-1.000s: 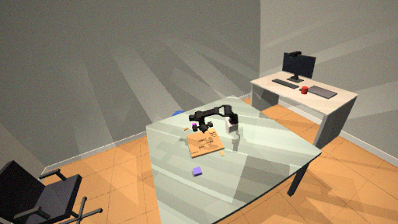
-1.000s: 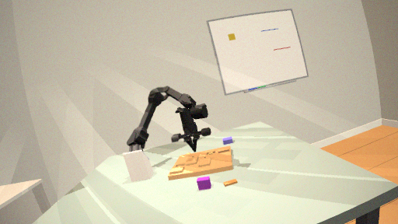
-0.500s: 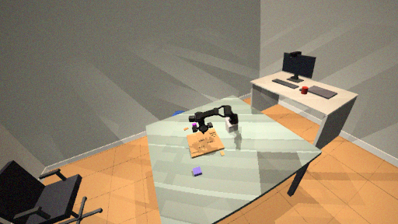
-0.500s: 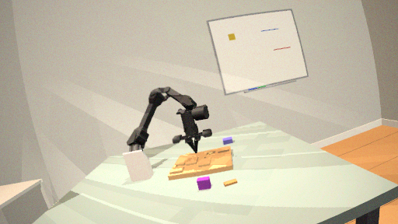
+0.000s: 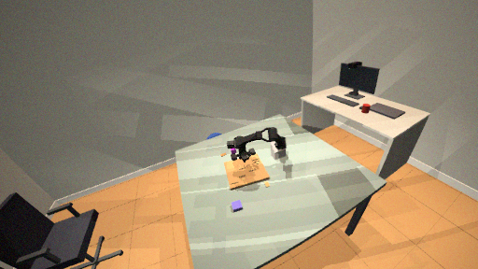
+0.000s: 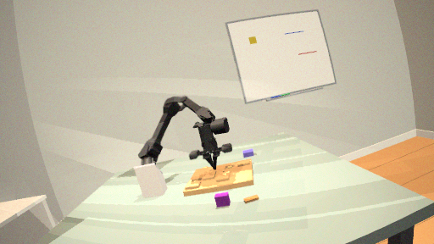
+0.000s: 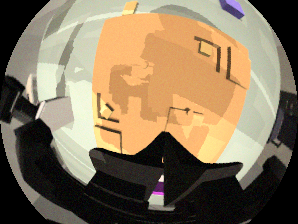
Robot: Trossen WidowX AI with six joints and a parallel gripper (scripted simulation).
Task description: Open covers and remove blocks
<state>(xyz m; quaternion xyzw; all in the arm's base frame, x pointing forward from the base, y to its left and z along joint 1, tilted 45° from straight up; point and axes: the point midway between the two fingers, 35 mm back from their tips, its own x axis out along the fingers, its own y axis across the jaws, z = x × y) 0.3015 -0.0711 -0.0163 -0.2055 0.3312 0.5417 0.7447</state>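
The wooden puzzle board is 4 cm below my gripper tip, 2 cm to the left of it and 2 cm ahead of it. Round my gripper tip: violet block (28 cm to the left, 23 cm ahead, 5 cm below); then small yellow piece (24 cm to the left, 6 cm below, 3 cm behind).
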